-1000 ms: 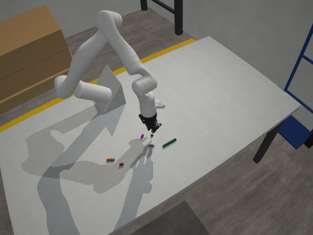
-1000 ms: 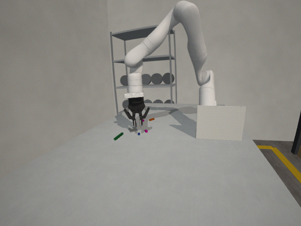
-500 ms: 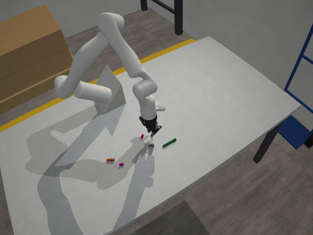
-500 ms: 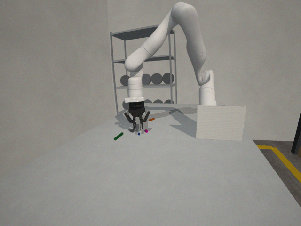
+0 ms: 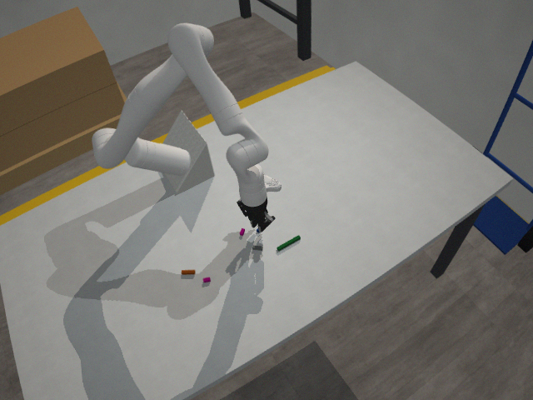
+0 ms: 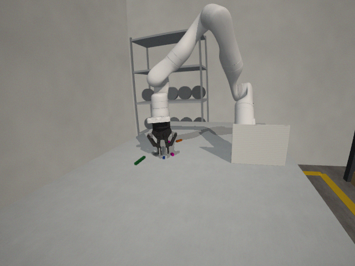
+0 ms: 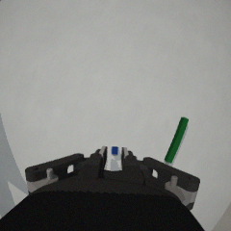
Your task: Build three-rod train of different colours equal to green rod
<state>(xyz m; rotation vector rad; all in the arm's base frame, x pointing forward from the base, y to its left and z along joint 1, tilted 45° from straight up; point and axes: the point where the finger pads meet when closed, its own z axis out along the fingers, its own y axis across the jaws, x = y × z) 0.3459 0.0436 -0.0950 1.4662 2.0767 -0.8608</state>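
My gripper is now 3 cm above the blue rod. Also, from my hand: grey rod (5 cm ahead, 4 cm to the right, 3 cm below); orange rod (25 cm to the right, 3 cm below, 1 cm ahead); green rod (9 cm ahead, 5 cm to the left, 3 cm below).
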